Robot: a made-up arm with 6 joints.
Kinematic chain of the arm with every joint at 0, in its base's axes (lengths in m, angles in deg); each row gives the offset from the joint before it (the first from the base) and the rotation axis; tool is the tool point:
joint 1: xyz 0 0 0.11 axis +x
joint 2: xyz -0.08 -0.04 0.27 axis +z
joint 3: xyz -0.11 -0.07 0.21 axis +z
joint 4: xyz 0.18 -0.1 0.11 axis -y
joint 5: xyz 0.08 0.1 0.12 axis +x
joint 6: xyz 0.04 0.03 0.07 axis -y
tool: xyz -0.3 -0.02 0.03
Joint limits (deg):
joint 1: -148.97..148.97
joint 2: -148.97..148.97
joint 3: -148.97..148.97
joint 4: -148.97..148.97
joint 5: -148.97..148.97
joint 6: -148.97..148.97
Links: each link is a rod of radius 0.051 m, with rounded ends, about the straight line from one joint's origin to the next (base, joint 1, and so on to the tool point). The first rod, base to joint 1, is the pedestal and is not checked.
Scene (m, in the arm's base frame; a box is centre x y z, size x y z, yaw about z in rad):
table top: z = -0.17
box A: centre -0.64 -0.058 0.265 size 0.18 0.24 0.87 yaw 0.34
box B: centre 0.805 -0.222 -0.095 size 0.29 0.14 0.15 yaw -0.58
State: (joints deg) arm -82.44 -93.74 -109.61 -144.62 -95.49 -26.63
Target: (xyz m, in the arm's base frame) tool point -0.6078 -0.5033 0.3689
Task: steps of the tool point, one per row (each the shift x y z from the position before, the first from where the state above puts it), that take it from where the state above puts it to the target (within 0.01 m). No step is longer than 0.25 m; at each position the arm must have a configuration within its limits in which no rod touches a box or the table.
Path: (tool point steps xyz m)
1: 0.0065 -0.0705 0.1978
2: 0.0205 -0.1257 0.1643
3: 0.0337 -0.1662 0.1153
4: 0.0454 -0.1883 0.0573
5: 0.0555 -0.1900 -0.0032
6: -0.0458 -0.1332 -0.0669
7: -0.0540 -0.1043 -0.0893
8: -0.0601 -0.0726 -0.0991
9: -0.0631 -0.0435 -0.0968

